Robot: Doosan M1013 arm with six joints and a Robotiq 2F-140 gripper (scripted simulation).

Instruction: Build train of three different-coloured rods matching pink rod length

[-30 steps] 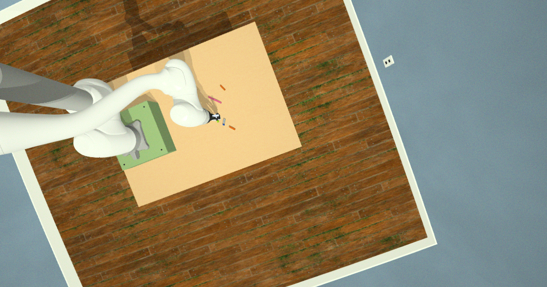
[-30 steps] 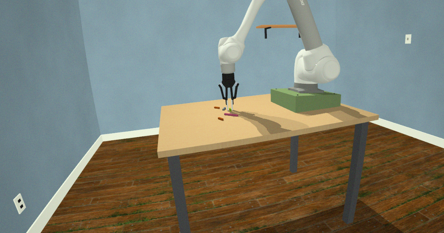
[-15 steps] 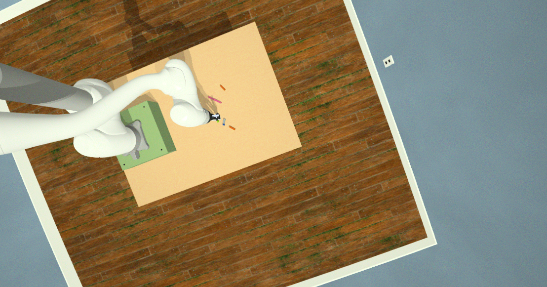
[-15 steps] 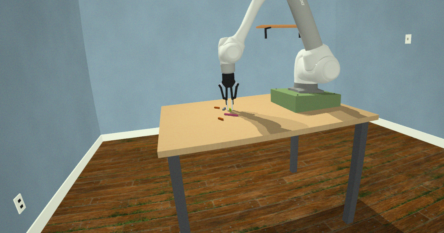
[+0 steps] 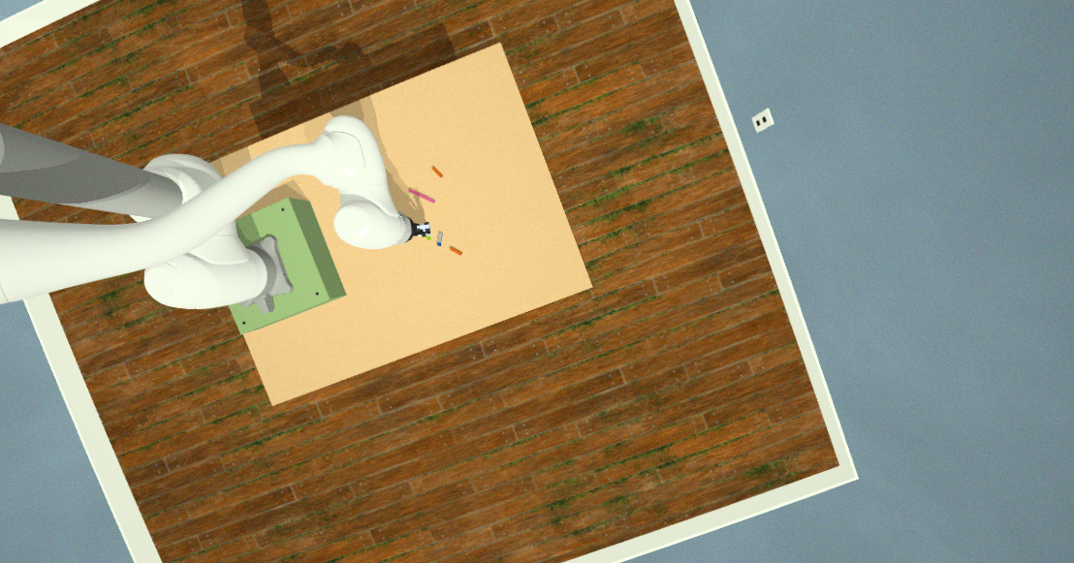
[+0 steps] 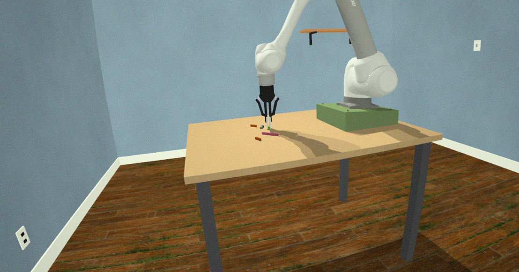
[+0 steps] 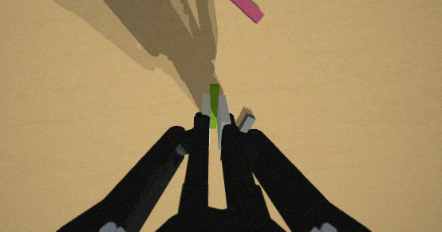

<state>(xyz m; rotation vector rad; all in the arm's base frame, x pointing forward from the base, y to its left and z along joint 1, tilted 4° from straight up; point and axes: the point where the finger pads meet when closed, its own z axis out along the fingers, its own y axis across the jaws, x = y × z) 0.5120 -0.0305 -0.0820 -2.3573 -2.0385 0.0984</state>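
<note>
The lime rod lies 3 cm below my hand. From my hand the other things lie so: blue rod: 5 cm to the right, 3 cm below, 3 cm ahead; grey rod: 4 cm ahead, 3 cm to the right, 3 cm below; pink rod: 12 cm to the left, 3 cm below, 2 cm ahead.
</note>
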